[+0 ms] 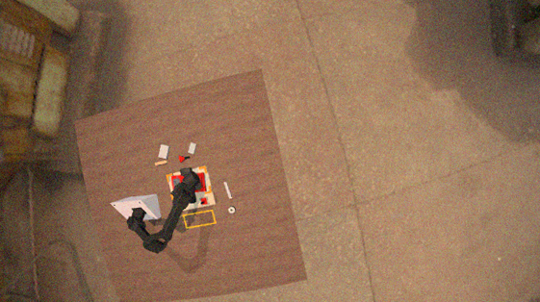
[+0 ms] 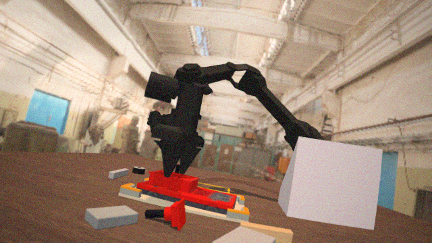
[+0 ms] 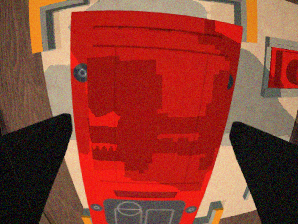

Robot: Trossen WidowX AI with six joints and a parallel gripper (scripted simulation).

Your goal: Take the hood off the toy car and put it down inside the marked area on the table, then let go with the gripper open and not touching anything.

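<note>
Right now my gripper tip is 10 mm above the hood. From my gripper tip the other things lie so: black wheel (180 mm ahead, 190 mm to the right, 40 mm below); tan bar (190 mm behind, 150 mm to the left, 40 mm below).
</note>
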